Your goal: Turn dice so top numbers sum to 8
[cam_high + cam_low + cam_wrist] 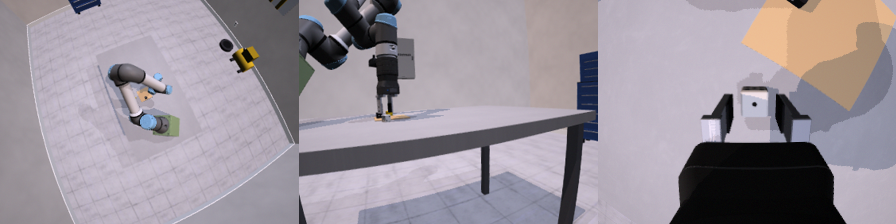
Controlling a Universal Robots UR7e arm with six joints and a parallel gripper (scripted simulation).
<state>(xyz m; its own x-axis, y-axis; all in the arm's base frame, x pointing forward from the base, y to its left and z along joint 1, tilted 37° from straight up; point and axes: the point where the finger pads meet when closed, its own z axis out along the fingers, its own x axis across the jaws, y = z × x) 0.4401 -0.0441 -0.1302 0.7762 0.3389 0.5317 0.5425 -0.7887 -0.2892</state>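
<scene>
Right now my hand is 4 cm above the white die. From my hand the other things lie so: mat (11 cm to the left, 5 cm below, 2 cm ahead); yellow die (23 cm to the left, 4 cm below, 2 cm ahead).
</scene>
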